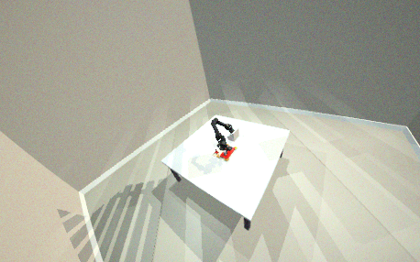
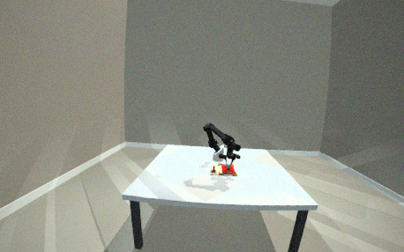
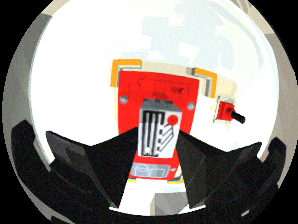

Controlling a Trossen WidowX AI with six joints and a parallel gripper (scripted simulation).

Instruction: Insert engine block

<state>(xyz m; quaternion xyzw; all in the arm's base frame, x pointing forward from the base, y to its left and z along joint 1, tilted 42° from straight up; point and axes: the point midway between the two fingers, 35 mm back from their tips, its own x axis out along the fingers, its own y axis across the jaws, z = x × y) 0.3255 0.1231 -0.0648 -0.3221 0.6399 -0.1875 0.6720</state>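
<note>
Now: gripper tip 1 cm above the grey engine block.
</note>
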